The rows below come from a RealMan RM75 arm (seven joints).
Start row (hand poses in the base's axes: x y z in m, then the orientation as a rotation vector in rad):
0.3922 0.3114 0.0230 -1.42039 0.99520 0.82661
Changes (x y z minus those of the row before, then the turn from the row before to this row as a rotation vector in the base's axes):
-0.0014 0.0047 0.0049 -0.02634 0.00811 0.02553
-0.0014 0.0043 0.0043 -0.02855 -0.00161 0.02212
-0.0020 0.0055 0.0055 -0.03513 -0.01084 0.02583
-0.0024 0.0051 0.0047 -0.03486 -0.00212 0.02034
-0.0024 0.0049 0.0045 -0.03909 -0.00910 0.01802
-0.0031 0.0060 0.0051 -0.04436 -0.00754 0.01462
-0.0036 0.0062 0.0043 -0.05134 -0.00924 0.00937
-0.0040 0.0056 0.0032 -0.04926 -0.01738 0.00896
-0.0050 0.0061 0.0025 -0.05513 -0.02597 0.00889
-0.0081 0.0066 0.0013 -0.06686 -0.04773 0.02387
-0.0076 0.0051 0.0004 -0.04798 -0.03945 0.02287
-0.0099 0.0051 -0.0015 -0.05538 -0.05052 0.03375
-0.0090 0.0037 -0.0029 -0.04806 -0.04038 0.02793
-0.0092 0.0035 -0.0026 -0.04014 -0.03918 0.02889
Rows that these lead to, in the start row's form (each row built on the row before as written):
0.3908 0.3161 0.0279 -1.45588 0.99919 0.84129
0.3894 0.3204 0.0322 -1.49405 0.99914 0.84474
0.3874 0.3259 0.0377 -1.54275 0.99311 0.84043
0.3850 0.3310 0.0424 -1.58542 0.99672 0.83945
0.3826 0.3359 0.0469 -1.63221 0.99911 0.82887
0.3795 0.3419 0.0520 -1.68094 1.00776 0.81493
0.3759 0.3481 0.0563 -1.73267 1.02288 0.79270
0.3719 0.3537 0.0595 -1.78413 1.03134 0.76256
0.3669 0.3598 0.0620 -1.84201 1.03687 0.72081
0.3588 0.3664 0.0633 -1.92264 1.02068 0.66016
0.3512 0.3715 0.0637 -1.98393 0.99946 0.61327
0.3413 0.3766 0.0622 -2.05846 0.96348 0.55646
0.3323 0.3803 0.0593 -2.12076 0.93413 0.50888
0.3231 0.3838 0.0567 -2.17534 0.89978 0.46497

